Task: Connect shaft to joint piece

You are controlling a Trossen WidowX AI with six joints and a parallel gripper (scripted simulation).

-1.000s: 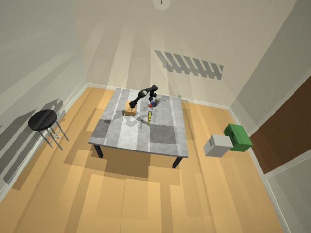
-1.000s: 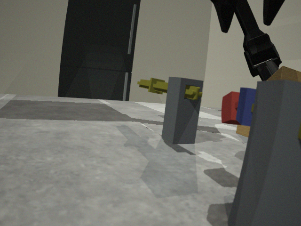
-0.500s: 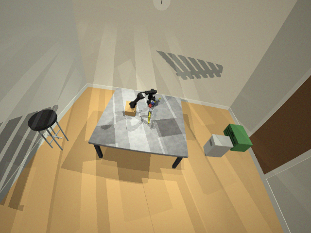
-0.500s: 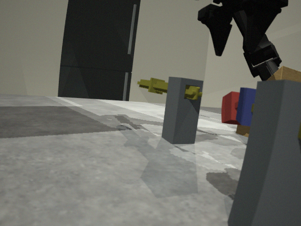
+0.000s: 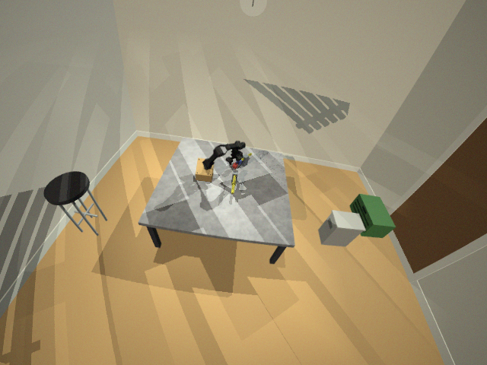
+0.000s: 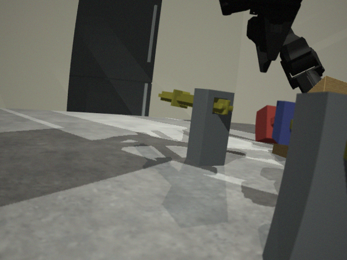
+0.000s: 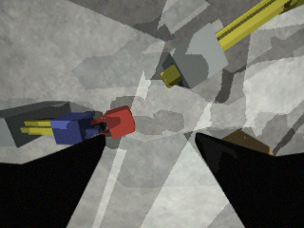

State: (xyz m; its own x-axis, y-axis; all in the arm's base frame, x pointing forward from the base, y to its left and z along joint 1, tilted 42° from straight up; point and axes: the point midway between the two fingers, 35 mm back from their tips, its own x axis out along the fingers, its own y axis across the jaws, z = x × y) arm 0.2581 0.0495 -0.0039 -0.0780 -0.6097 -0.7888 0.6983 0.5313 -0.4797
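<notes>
Now: the red square joint piece 80 mm below my gripper tip, 50 mm to the left of it and 30 mm ahead of it.
</notes>
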